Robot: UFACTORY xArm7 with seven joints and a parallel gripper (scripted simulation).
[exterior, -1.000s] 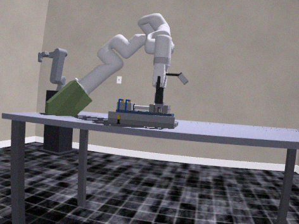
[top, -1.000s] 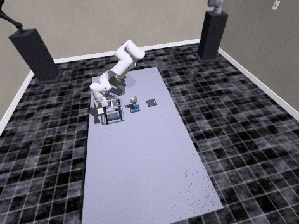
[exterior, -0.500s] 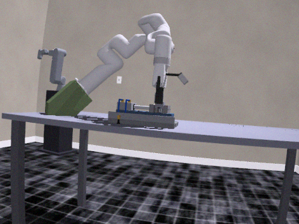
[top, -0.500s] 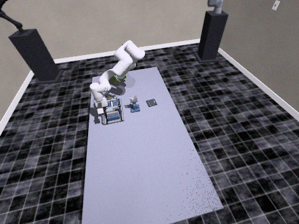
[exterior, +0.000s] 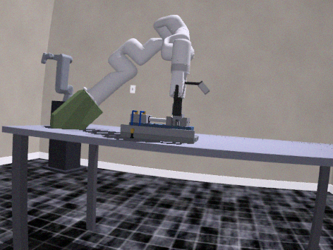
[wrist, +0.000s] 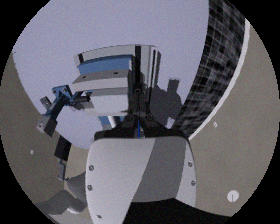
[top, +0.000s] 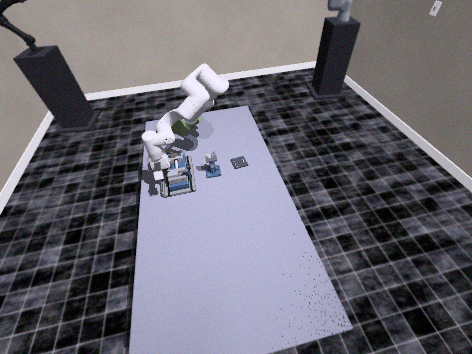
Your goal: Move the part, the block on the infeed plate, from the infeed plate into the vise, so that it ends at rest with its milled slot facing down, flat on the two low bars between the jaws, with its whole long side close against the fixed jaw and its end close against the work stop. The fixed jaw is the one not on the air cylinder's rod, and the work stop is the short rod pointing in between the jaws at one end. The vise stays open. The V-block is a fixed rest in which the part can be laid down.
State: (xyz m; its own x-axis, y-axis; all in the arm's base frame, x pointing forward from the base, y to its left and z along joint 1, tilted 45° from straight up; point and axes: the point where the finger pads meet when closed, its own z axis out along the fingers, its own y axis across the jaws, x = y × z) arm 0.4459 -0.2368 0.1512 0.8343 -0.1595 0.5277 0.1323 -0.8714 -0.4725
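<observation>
My hand is 5 cm to the right of the part, 3 cm above it and 1 cm past it. From my hand the other things lie so: air cylinder: 17 cm behind, 4 cm to the left, 4 cm below; then blue vise bed: 8 cm below, 8 cm behind, 5 cm to the left.
</observation>
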